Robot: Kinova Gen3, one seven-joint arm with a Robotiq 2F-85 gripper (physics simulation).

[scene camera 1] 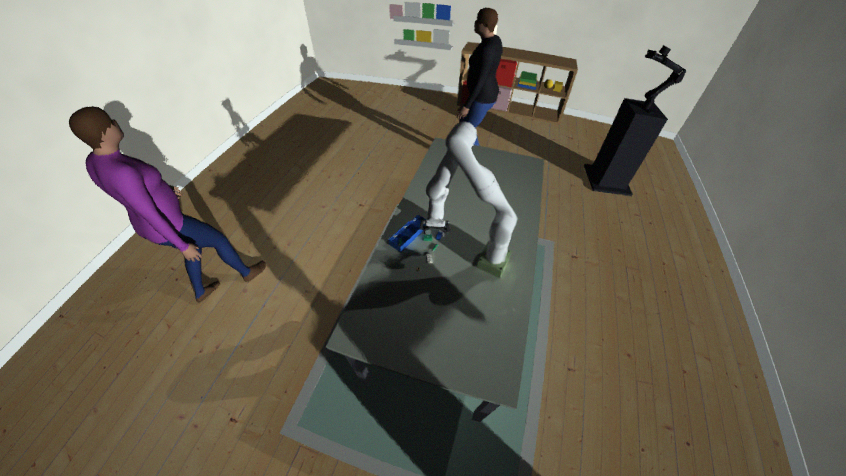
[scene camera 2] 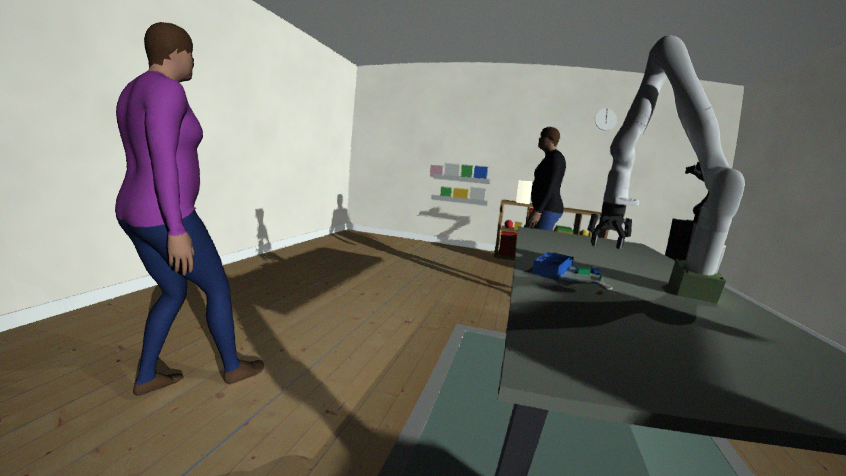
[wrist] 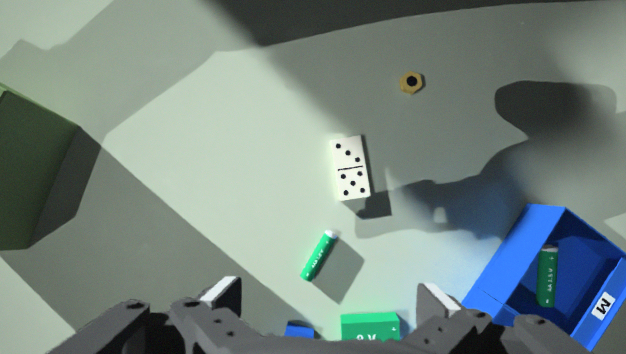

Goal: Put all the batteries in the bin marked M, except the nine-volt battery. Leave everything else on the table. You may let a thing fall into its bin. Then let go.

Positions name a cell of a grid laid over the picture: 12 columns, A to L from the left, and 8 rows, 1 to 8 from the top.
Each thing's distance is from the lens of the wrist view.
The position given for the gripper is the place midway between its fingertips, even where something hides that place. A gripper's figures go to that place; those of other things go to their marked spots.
gripper (wrist: G7): 0.16 m
white domino (wrist: G4): 0.26 m
green AA battery (wrist: K6): 0.31 m
blue divided bin tray (wrist: J7): 0.27 m
The marked spots on the blue divided bin tray and the green AA battery are 0.05 m apart.
